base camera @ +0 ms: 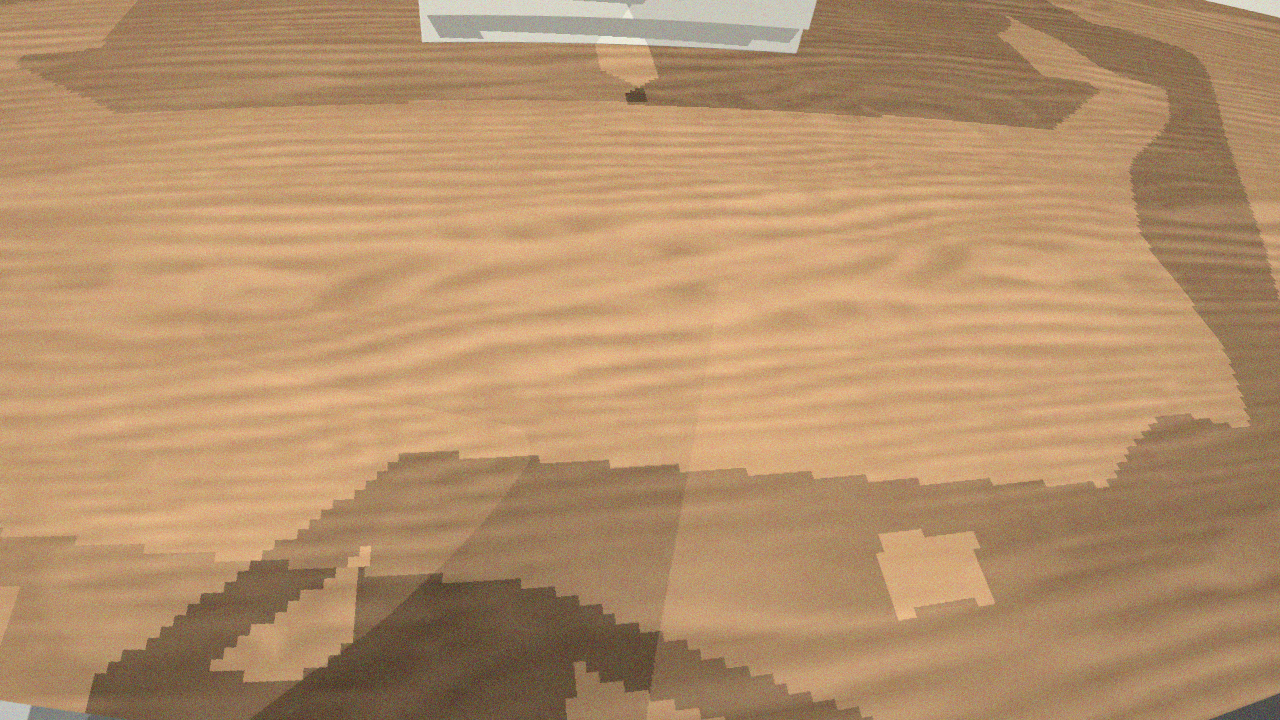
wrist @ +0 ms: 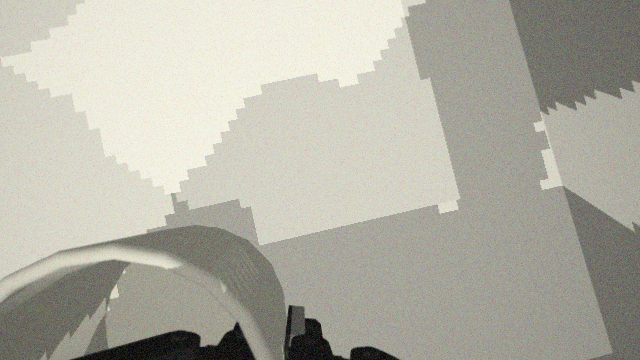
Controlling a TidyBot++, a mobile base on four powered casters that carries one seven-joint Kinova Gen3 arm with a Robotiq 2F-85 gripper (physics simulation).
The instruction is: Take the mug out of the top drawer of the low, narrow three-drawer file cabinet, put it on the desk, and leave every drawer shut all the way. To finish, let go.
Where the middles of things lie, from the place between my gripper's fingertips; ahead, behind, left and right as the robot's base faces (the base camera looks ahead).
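Labels:
White mug (wrist: 200,279): 40 mm above my hand, 50 mm to the left of it.

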